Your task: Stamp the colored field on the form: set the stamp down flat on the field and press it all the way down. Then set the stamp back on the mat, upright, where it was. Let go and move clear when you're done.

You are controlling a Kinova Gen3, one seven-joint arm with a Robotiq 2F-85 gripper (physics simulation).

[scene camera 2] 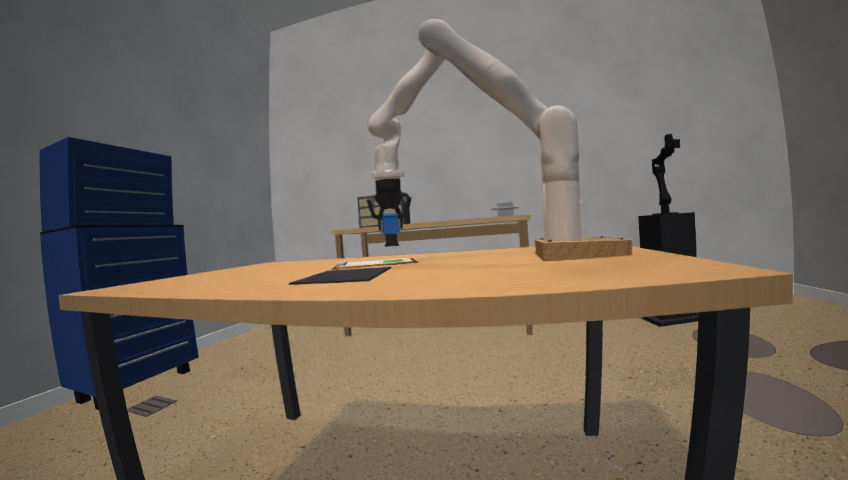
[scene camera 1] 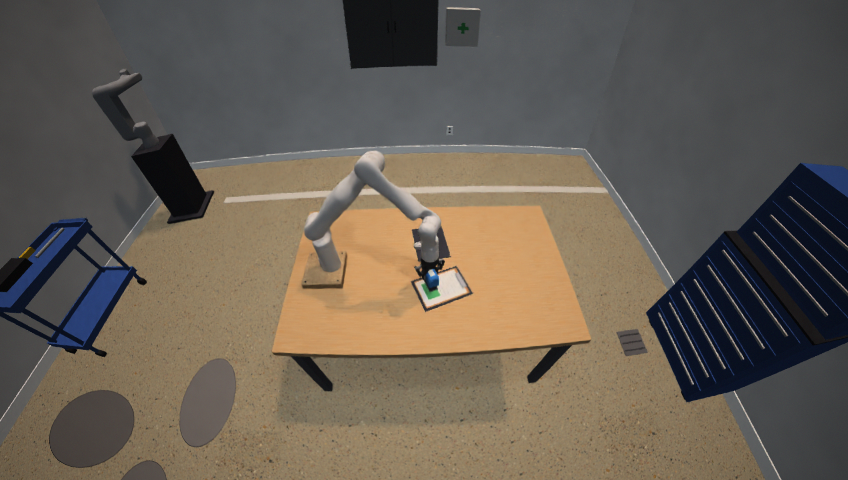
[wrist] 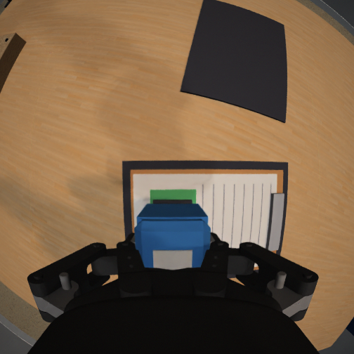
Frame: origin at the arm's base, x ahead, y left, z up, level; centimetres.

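Where they show: gripper, fingertip midpoint: (scene camera 2: 391, 231); arm's base at its link origin: (scene camera 2: 563, 240) (scene camera 1: 332, 265).
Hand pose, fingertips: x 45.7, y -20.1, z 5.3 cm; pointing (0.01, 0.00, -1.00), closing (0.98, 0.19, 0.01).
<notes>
Things, the pixels of their top centre, and the offset from my fingertips. Level surfaces: height alone.
- blue stamp at its top centre: (scene camera 2: 389, 213) (scene camera 1: 430, 271) dz +5.7, dx +0.2, dy -1.0 cm
- form at its top centre: (scene camera 2: 374, 259) (scene camera 1: 441, 286) dz -8.2, dx +5.9, dy -0.8 cm
- dark mat at its surface level: dz -8.9 cm
- wooden table at its surface level: dz -9.3 cm
- clipboard's grey clip at its top centre: (scene camera 1: 460, 279) dz -8.2, dx +15.8, dy +1.2 cm
My gripper (scene camera 2: 390, 224) (wrist: 172, 238) is shut on the blue stamp (scene camera 1: 432, 278) (scene camera 2: 390, 223) (wrist: 172, 232). The stamp is upright, its black base down, and hangs above the form with air beneath it in scene camera 2. The form (scene camera 1: 453, 286) (scene camera 2: 363, 262) (wrist: 235, 215) is a white lined sheet on a dark-edged clipboard on the table. Its green field (scene camera 1: 429, 291) (scene camera 2: 393, 261) (wrist: 172, 194) is partly hidden by the stamp in the wrist view, where field and stamp look squared up. The dark mat (scene camera 1: 442, 245) (scene camera 2: 342, 275) (wrist: 237, 60) lies apart from the clipboard.
The wooden table (scene camera 1: 511, 273) (scene camera 2: 505, 285) (wrist: 75, 125) carries the arm's base block (scene camera 1: 324, 279) (scene camera 2: 583, 248) (wrist: 9, 60). The clipboard's grey clip (scene camera 1: 461, 280) (wrist: 276, 221) lies at the end away from the green field. A blue drawer cabinet (scene camera 1: 755, 285) (scene camera 2: 124, 249) stands beyond the table.
</notes>
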